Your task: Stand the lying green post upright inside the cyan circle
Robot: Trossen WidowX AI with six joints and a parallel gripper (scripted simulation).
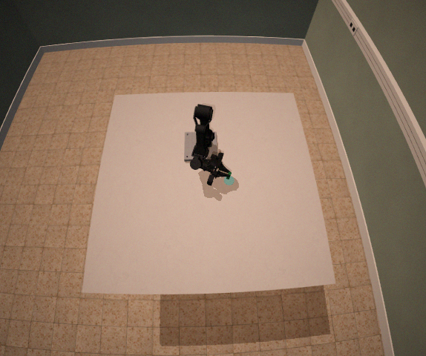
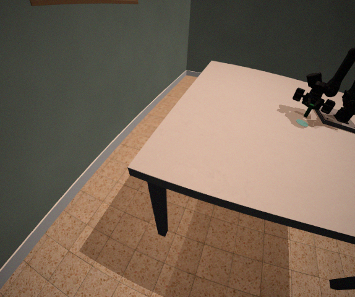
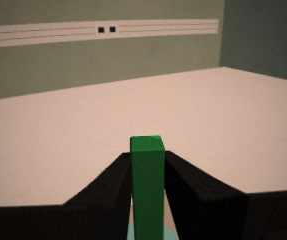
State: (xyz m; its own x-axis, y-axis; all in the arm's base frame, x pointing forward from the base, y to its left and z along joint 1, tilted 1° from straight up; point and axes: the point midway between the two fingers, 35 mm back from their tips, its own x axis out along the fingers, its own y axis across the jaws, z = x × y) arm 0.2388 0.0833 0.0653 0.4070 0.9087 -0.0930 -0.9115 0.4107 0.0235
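My hand is 90 mm above the cyan circle, 30 mm to the right of it and 10 mm short of it. Also, from my hand: green post (30 mm to the left, 20 mm below, 10 mm ahead).
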